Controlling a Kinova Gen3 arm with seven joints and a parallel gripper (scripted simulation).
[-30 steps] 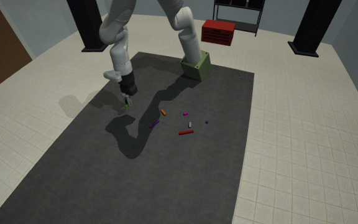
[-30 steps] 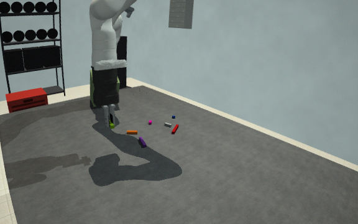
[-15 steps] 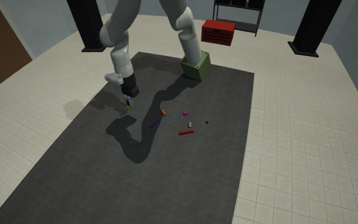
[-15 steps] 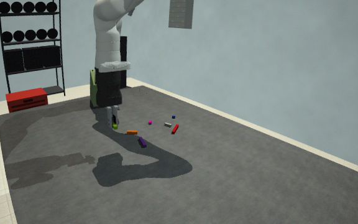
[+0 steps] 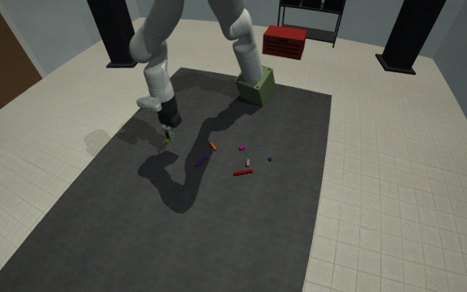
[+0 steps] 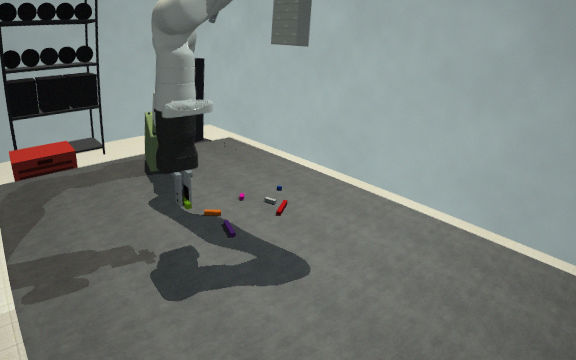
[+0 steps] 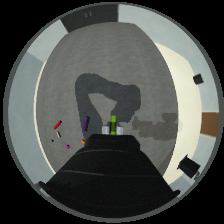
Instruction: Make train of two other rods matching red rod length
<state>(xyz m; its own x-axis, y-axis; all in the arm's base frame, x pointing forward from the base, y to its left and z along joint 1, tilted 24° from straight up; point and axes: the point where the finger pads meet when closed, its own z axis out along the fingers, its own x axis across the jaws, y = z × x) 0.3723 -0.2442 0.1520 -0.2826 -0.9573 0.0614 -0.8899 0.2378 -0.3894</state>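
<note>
The purple rod is 11 cm to the left of my hand, 11 cm below it and 2 cm ahead of it. Also, from my hand: lime rod: 1 cm below; then magenta rod: 26 cm to the left, 11 cm below, 7 cm behind; then orange rod: 14 cm to the left, 11 cm below, 6 cm behind.
</note>
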